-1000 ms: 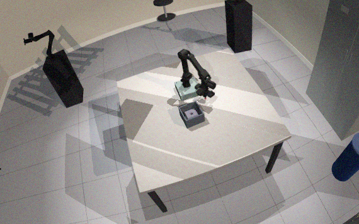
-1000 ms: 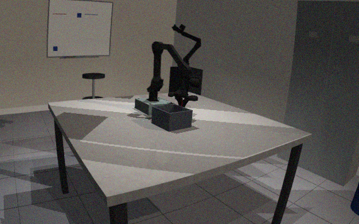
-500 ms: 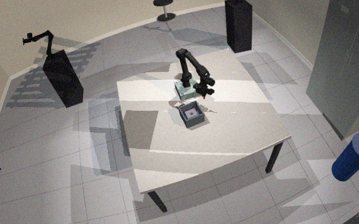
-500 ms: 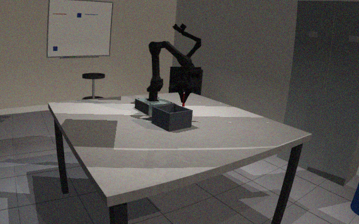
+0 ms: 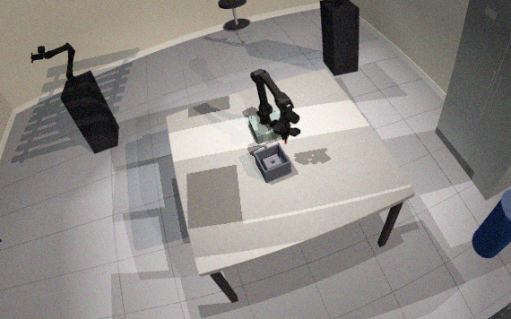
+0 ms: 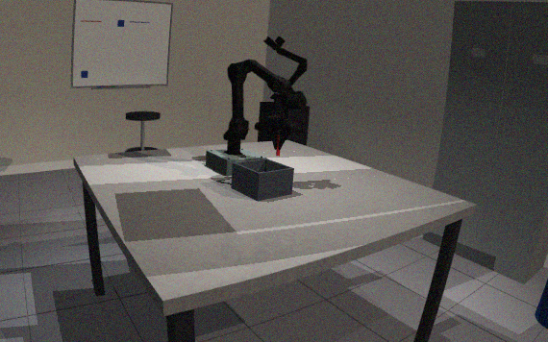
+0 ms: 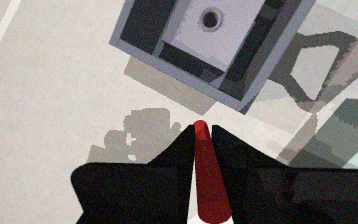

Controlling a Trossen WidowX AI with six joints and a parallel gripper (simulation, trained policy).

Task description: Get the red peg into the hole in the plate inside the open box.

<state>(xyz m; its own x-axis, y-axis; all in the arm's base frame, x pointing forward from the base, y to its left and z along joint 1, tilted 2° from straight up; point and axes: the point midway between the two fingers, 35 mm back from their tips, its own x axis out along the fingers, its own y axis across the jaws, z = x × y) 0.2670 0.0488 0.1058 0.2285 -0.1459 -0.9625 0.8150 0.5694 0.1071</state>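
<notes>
Now: the dark box 110 mm below my gripper tip, 100 mm to the right of it and 60 mm ahead of it. Also, from my gripper tip: red peg: 10 mm to the left, 10 mm behind, 10 mm above.
</notes>
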